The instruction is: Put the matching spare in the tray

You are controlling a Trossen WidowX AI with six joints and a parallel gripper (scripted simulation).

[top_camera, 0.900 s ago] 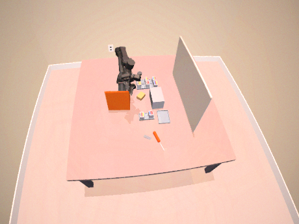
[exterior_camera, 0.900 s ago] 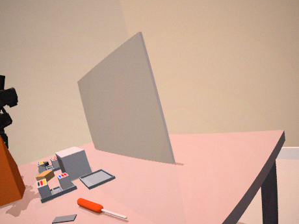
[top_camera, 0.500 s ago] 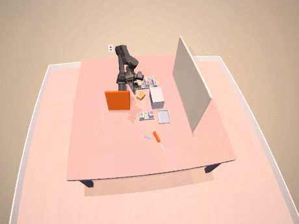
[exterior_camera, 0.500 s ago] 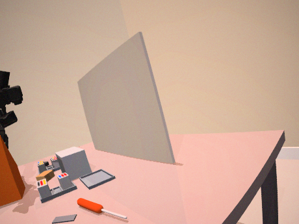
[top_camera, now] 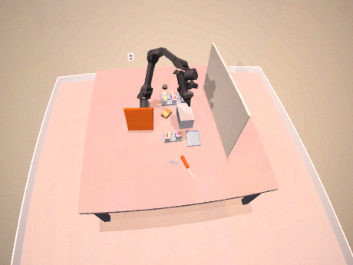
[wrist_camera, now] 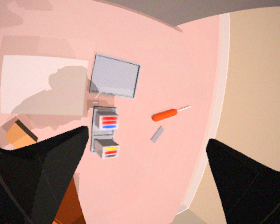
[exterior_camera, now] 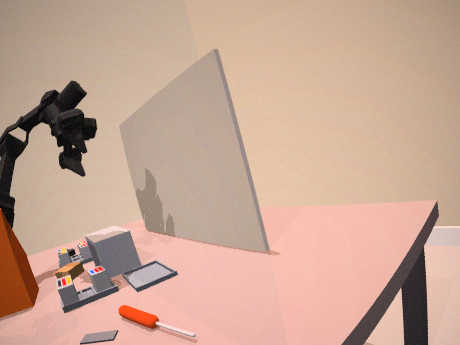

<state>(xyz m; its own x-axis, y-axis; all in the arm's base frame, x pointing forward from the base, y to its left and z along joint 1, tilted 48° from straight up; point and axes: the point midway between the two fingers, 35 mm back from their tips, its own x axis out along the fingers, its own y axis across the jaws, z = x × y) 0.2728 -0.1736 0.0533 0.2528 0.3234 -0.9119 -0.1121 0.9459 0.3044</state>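
The grey spare is 20 mm ahead of my gripper tip, 280 mm to the left of it and 240 mm below it. The rest, counted from my gripper tip: mounted unit 10 mm ahead, 110 mm to the left, 230 mm below; then grey tray 60 mm ahead, 70 mm to the right, 280 mm below; then tall grey panel 260 mm ahead, 120 mm to the left, 60 mm below.
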